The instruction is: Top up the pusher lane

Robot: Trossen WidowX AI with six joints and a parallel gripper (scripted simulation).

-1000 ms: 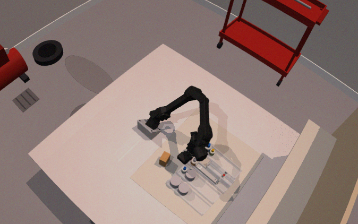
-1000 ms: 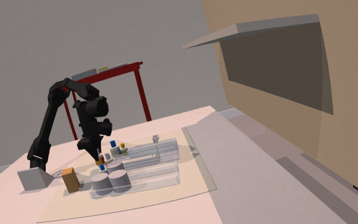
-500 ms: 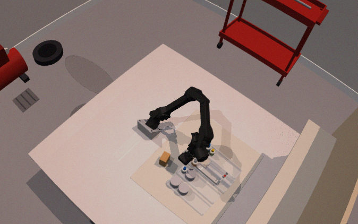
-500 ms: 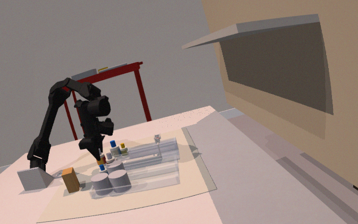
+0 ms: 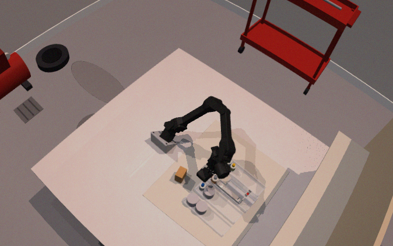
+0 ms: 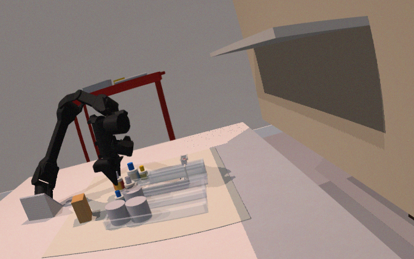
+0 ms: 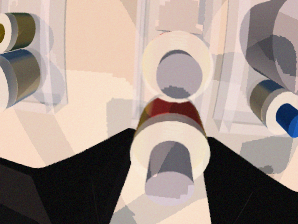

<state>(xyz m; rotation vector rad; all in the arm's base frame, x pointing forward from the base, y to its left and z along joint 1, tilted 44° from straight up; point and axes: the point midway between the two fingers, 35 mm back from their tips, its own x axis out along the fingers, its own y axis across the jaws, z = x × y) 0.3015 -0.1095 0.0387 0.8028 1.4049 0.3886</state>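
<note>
The clear sprung lane is 160 mm ahead of my gripper tip, 40 mm below it and 10 mm to the right of it. The rest, counted from my gripper tip: orange box: 130 mm behind, 80 mm to the right, 20 mm below; red mark: 220 mm ahead, 10 mm to the right, 10 mm above; pusher plate: 150 mm ahead, 10 mm below.
</note>
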